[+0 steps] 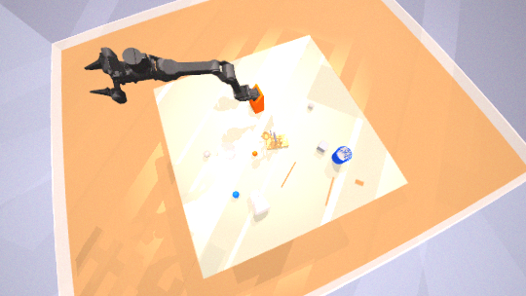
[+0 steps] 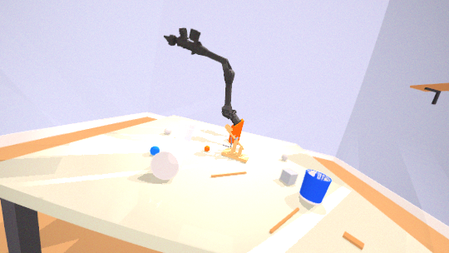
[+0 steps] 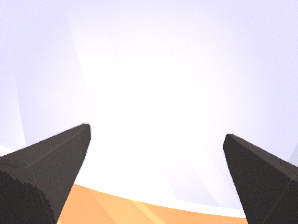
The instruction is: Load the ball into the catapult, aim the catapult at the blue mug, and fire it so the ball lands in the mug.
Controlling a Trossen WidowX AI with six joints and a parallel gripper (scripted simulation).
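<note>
The wooden catapult lies 59 cm to the left of my gripper tip, 54 cm below it and 25 cm ahead of it. From my gripper tip the other things lie so: clear glass: 58 cm below, 31 cm to the left, 24 cm ahead; orange ball: 60 cm below, 46 cm to the left, 30 cm ahead; blue ball: 60 cm below, 48 cm ahead, 26 cm to the left.
</note>
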